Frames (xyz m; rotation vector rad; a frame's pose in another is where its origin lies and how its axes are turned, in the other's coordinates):
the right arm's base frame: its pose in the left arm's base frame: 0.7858 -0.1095 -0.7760 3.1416 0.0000 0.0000
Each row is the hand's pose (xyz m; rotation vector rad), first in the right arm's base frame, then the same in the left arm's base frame.
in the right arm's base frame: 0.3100 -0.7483 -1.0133 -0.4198 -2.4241 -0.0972
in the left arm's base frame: 1.0958 0.6388 0.2373 0.9517 0.1063 -2.6510
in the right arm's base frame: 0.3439 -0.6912 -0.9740 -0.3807 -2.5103 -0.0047
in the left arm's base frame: 1.1297 0.5817 0.1980 0.8558 0.0051 -2.7229
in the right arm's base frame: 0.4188 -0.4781 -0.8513 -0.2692 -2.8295 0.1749
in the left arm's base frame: 1.2046 0.3686 0.0753 0.4345 -0.1803 -2.9166
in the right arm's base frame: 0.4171 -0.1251 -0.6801 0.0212 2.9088 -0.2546
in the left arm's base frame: 1.2029 0.0156 -0.0959 -0.3458 -0.2710 -3.0961
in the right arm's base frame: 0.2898 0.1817 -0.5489 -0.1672 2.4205 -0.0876
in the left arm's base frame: 1.0756 -0.2912 -0.2271 1.0546 0.1020 2.8200
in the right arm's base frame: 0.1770 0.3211 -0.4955 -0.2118 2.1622 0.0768
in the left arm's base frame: 0.9628 -0.4306 -0.2805 1.3862 -0.0932 2.6237
